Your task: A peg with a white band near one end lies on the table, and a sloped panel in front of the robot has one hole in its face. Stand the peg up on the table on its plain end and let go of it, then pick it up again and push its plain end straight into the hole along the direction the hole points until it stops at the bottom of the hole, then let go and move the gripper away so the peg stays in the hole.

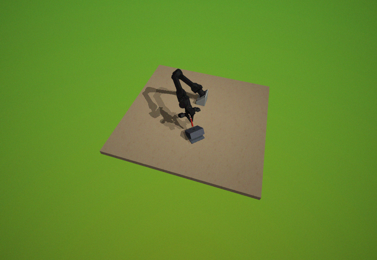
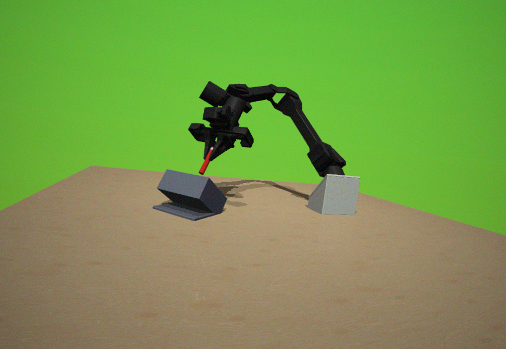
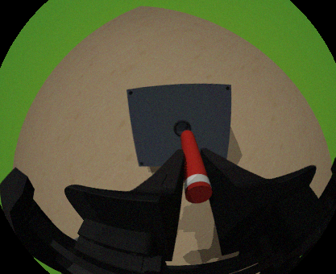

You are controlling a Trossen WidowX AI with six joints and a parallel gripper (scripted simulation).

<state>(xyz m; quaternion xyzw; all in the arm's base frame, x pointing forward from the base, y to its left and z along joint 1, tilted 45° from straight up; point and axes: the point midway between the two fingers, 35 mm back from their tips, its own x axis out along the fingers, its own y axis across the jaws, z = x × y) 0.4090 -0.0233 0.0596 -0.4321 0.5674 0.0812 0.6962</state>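
Right now the panel is 4 cm ahead of my gripper tip, 3 cm to the left of it and 8 cm below it. Also, from my gripper tip: flat base plate (5 cm ahead, 4 cm to the left, 12 cm below); then red peg (1 cm behind, 1 cm to the right, 1 cm above).
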